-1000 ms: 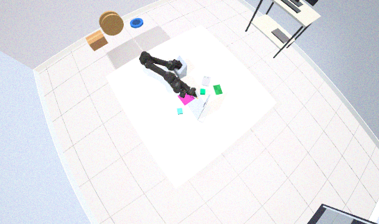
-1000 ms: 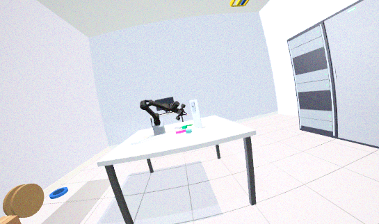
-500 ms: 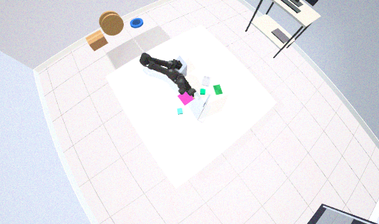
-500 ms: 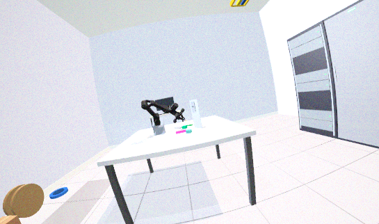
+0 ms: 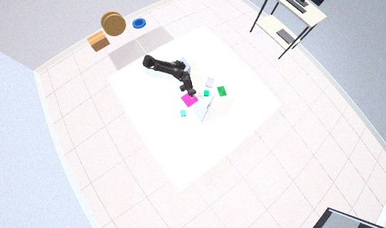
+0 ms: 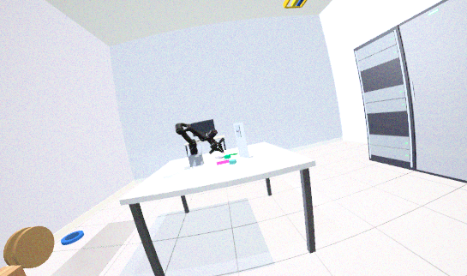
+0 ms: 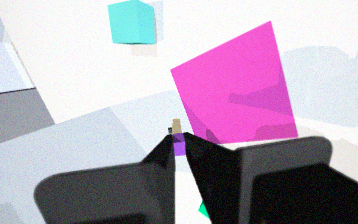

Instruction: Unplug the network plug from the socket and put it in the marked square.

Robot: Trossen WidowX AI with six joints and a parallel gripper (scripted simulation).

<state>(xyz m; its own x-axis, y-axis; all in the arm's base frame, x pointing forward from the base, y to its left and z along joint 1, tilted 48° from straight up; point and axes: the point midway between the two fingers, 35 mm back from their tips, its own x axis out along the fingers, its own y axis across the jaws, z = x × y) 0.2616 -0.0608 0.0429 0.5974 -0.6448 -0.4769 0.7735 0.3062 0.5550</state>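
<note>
My gripper tip is now 13 cm to the left of the cyan block, 7 cm short of it and 7 cm above it. From my gripper tip the other things lie so: green block (16 cm to the left, 7 cm below, 2 cm ahead); then purple network plug (right at my gripper tip); then upright panel (18 cm ahead, 6 cm above, 5 cm to the left).
</note>
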